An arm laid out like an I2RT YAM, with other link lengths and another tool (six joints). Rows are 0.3 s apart.
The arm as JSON. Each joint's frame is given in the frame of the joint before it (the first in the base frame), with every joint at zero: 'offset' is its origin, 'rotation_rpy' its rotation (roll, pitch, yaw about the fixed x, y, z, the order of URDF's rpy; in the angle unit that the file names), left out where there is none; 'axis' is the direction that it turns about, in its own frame. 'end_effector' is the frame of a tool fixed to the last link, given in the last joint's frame.
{
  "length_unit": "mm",
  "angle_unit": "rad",
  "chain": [
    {
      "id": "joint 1",
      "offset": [
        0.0,
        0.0,
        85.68
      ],
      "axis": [
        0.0,
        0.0,
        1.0
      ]
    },
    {
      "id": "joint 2",
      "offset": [
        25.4,
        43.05,
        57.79
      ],
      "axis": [
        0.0,
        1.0,
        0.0
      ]
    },
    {
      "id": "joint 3",
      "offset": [
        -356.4,
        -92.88,
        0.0
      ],
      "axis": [
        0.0,
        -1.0,
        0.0
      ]
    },
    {
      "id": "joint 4",
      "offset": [
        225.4,
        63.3,
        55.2
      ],
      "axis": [
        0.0,
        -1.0,
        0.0
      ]
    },
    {
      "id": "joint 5",
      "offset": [
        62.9,
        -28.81,
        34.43
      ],
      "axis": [
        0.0,
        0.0,
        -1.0
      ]
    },
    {
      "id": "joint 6",
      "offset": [
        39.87,
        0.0,
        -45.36
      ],
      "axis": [
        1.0,
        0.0,
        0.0
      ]
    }
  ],
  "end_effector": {
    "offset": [
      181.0,
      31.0,
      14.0
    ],
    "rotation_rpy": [
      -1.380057,
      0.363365,
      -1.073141
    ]
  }
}
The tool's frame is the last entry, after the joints.
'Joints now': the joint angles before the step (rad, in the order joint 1, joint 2, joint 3, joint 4, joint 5, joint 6). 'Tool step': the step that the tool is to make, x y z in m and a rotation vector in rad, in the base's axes. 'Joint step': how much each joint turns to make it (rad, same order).
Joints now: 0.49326 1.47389 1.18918 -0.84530 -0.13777 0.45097
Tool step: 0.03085 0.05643 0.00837 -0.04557 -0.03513 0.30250
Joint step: 0.04209 0.20501 0.25646 -0.08705 -0.05534 -0.26442
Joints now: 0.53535 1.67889 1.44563 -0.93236 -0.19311 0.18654
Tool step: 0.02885 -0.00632 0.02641 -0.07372 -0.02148 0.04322
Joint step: -0.03026 0.09775 0.26684 -0.20389 0.04137 -0.09768
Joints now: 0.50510 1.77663 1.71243 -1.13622 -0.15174 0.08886
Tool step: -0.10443 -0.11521 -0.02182 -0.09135 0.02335 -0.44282
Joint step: 0.03156 -0.42038 -0.47270 0.00164 0.22752 0.42283
